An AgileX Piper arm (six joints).
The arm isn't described. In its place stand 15 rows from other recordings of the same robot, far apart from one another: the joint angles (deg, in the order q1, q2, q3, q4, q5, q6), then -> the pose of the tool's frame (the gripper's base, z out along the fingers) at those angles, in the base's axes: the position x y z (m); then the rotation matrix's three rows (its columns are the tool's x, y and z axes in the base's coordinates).
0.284 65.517 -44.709 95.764 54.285 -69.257 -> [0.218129 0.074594 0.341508], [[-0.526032 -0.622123 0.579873], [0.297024 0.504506 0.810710], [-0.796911 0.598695 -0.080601]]
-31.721 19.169 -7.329 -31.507 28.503 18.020 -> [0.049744 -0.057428 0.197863], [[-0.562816 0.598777 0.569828], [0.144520 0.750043 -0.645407], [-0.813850 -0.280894 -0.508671]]
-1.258 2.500 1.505 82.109 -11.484 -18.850 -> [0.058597 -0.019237 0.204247], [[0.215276 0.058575 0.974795], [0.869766 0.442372 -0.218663], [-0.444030 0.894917 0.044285]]
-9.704 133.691 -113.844 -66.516 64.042 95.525 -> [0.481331 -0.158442 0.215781], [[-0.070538 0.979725 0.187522], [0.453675 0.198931 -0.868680], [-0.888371 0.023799 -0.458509]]
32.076 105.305 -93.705 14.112 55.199 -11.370 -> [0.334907 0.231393 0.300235], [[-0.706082 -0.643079 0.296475], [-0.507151 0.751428 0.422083], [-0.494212 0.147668 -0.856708]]
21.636 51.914 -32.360 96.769 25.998 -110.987 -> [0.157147 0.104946 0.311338], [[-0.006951 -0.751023 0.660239], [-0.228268 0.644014 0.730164], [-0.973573 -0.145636 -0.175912]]
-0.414 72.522 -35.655 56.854 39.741 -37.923 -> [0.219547 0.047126 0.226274], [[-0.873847 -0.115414 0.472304], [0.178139 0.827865 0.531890], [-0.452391 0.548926 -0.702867]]
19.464 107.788 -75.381 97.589 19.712 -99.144 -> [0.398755 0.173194 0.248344], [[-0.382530 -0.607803 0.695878], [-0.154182 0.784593 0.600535], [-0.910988 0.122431 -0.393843]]
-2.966 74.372 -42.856 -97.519 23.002 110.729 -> [0.270135 -0.049297 0.279837], [[-0.298492 0.479372 0.825290], [0.216356 0.876186 -0.430684], [-0.929566 0.050000 -0.365250]]
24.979 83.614 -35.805 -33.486 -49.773 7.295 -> [0.245186 0.156511 0.256230], [[0.235830 -0.727919 0.643830], [-0.163211 0.623439 0.764648], [-0.957991 -0.285407 0.028221]]
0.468 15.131 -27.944 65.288 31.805 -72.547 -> [0.048883 0.043968 0.336179], [[0.148509 -0.465368 0.872569], [-0.166058 0.858090 0.485908], [-0.974869 -0.217059 0.050157]]
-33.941 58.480 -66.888 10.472 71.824 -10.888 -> [0.150991 -0.082677 0.387316], [[-0.761030 0.377121 0.527838], [0.355400 0.923069 -0.147088], [-0.542700 0.075655 -0.836512]]
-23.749 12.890 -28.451 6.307 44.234 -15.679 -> [0.042714 -0.011175 0.296092], [[-0.423349 0.260259 0.867779], [-0.024400 0.954226 -0.298090], [-0.905638 -0.147370 -0.397620]]
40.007 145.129 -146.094 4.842 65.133 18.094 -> [0.414876 0.357307 0.222834], [[-0.848054 -0.403889 0.343042], [-0.263706 0.883172 0.387900], [-0.459634 0.238498 -0.855486]]
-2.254 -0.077 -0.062 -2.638 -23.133 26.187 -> [0.045502 -0.000144 0.248637], [[0.442245 -0.169118 0.880806], [0.385759 0.922451 -0.016573], [-0.809697 0.347108 0.473188]]
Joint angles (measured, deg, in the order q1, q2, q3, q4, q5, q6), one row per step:
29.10 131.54 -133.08 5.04 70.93 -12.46
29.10 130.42 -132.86 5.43 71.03 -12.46
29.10 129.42 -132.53 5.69 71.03 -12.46
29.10 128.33 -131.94 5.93 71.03 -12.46
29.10 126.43 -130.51 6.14 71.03 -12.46
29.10 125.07 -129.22 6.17 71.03 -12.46
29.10 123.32 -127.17 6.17 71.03 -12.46
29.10 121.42 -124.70 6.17 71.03 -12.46
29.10 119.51 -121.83 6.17 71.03 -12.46
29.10 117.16 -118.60 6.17 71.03 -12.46
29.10 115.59 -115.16 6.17 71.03 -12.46
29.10 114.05 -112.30 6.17 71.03 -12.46
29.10 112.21 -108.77 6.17 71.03 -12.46
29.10 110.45 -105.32 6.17 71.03 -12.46
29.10 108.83 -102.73 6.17 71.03 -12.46
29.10 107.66 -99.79 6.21 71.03 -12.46
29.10 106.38 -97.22 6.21 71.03 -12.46
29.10 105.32 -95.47 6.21 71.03 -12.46
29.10 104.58 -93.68 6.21 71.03 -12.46
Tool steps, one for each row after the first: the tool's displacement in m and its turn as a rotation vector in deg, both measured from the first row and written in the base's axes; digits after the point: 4 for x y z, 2 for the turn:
-0.0032 -0.0011 0.0087 0.73 -0.51 0.06
-0.0061 -0.0023 0.0157 1.28 -0.97 0.09
-0.0093 -0.0037 0.0222 1.73 -1.29 0.13
-0.0152 -0.0066 0.0313 2.14 -1.60 0.16
-0.0195 -0.0089 0.0363 2.20 -1.65 0.16
-0.0252 -0.0121 0.0406 2.05 -1.39 0.16
-0.0317 -0.0157 0.0439 1.78 -0.89 0.16
-0.0386 -0.0195 0.0450 1.31 -0.05 0.15
-0.0472 -0.0244 0.0475 0.88 0.72 0.14
-0.0539 -0.0281 0.0425 -0.02 2.35 0.12
-0.0605 -0.0317 0.0401 -0.67 3.51 0.11
-0.0687 -0.0363 0.0365 -1.49 4.99 0.09
-0.0769 -0.0409 0.0325 -2.31 6.46 0.07
-0.0841 -0.0449 0.0314 -2.78 7.31 0.06
-0.0907 -0.0485 0.0254 -3.60 8.88 0.05
-0.0973 -0.0522 0.0219 -4.23 10.01 0.03
-0.1025 -0.0550 0.0207 -4.56 10.61 0.03
-0.1069 -0.0575 0.0171 -5.07 11.53 0.02

